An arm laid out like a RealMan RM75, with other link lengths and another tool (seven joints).
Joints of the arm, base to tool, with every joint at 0 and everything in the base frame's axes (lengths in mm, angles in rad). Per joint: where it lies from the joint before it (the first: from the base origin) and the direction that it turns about. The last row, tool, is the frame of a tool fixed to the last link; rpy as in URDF.
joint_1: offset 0.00 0.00 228.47 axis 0 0 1
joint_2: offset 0.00 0.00 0.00 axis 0 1 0
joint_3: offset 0.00 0.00 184.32 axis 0 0 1
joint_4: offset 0.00 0.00 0.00 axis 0 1 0
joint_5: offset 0.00 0.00 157.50 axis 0 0 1
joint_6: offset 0.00 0.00 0.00 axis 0 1 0
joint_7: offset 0.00 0.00 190.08 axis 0 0 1
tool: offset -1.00 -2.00 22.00 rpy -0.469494 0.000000 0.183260
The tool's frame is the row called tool.
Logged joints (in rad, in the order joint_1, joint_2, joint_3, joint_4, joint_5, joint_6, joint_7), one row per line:
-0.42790 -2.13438 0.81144 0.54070 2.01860 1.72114 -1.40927
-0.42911 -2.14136 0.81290 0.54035 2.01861 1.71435 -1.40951
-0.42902 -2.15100 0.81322 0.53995 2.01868 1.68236 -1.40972
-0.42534 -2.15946 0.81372 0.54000 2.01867 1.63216 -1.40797
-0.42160 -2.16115 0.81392 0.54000 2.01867 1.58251 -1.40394
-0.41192 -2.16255 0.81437 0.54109 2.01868 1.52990 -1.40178
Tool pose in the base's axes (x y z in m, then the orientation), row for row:
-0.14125 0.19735 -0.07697 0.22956 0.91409 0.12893 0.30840
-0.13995 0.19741 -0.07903 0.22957 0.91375 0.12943 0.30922
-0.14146 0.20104 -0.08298 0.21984 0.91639 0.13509 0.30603
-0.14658 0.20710 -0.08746 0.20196 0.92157 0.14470 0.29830
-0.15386 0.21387 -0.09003 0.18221 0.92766 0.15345 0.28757
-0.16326 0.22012 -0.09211 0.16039 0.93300 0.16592 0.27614
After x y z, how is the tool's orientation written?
As a quaternion, w x y z.
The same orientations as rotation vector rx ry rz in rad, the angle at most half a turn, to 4 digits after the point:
2.5154 0.3548 0.8487
2.5145 0.3562 0.8509
2.5347 0.3737 0.8465
2.5734 0.4041 0.8330
2.6182 0.4331 0.8116
2.6650 0.4739 0.7888

